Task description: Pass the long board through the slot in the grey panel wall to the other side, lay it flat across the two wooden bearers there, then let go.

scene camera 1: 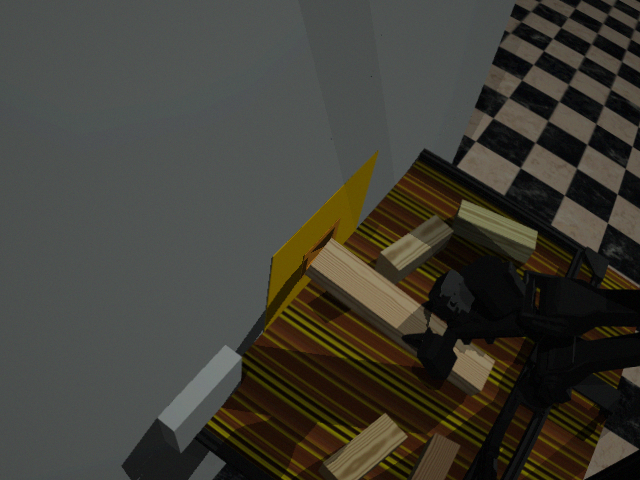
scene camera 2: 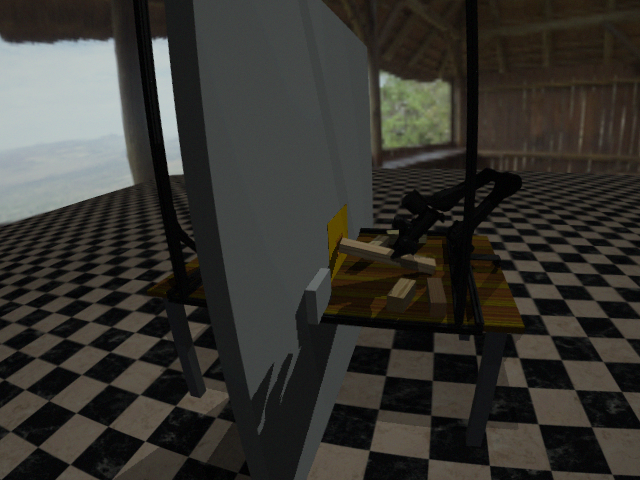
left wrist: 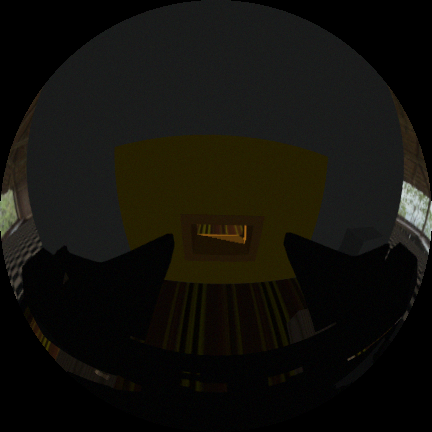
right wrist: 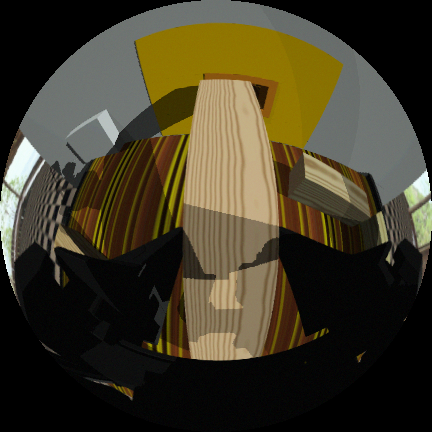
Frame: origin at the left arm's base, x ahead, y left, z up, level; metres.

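Seen in the pictures: left gripper, fingertip midpoint: [left wrist: 230, 239]; right gripper, fingertip midpoint: [scene camera 1: 412, 322] [scene camera 2: 391, 254] [right wrist: 230, 232]; right arm's base at its link origin: [scene camera 1: 535, 392].
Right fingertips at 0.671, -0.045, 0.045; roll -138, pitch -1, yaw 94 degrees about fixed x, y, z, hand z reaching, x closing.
Offsets run from my right fingertips to a thing's top centre, as dx, dy, dz. "spot": to the spot under its first point. Level surfaces: height alone.
The long board [scene camera 1: 372, 289] [scene camera 2: 367, 249] [right wrist: 227, 150] is pale wood, raised off the table, its wall end in front of the orange-framed slot @[spot: -0.241, +0.052, +0.024] [left wrist: 186, 237] [right wrist: 271, 100]. In the right wrist view that end covers the slot's left part; a dark opening shows to its right. My right gripper [scene camera 1: 421, 322] [right wrist: 230, 232] is shut on the board behind its middle. My left gripper [left wrist: 230, 239] is open and empty, facing the slot from the other side of the grey panel wall [scene camera 1: 155, 155] [scene camera 2: 268, 155] [left wrist: 215, 75]. Dim wooden pieces @[spot: -0.348, -0.079, -0.029] [left wrist: 301, 326] show low there; I cannot tell whether they are the bearers.
A yellow panel [scene camera 1: 356, 191] [scene camera 2: 337, 222] [right wrist: 240, 50] surrounds the slot. A pale grey block @[spot: -0.163, -0.309, +0.036] [scene camera 1: 201, 397] [scene camera 2: 317, 297] sticks out from the wall. Wooden blocks @[-0.074, +0.162, -0.014] [scene camera 1: 413, 248] @[+0.033, +0.312, -0.017] [scene camera 1: 496, 232] @[+0.054, -0.214, -0.017] [scene camera 1: 364, 449] lie on both sides of the board on the striped table @[dz -0.064] [scene camera 1: 289, 372].
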